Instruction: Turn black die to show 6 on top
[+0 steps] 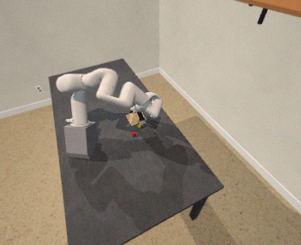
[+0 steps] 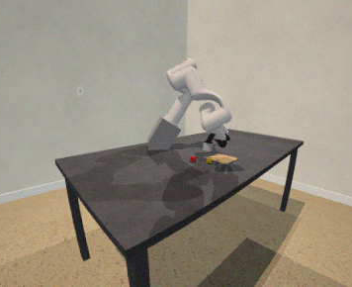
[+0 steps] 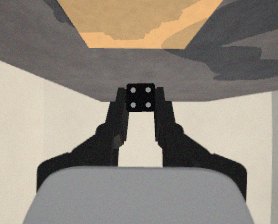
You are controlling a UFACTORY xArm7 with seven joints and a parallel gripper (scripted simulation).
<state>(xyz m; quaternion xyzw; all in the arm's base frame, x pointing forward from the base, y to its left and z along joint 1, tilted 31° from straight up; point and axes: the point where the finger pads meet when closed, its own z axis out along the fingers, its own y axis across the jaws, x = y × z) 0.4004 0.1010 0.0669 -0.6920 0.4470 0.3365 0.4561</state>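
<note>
The black die lies 1 cm to the left of my hand and 2 cm below it. Also, from my hand: yellow die (1 cm ahead, 9 cm to the right, 9 cm below); then red die (5 cm behind, 16 cm to the right, 9 cm below); then mat (1 cm to the left, 10 cm below).
</note>
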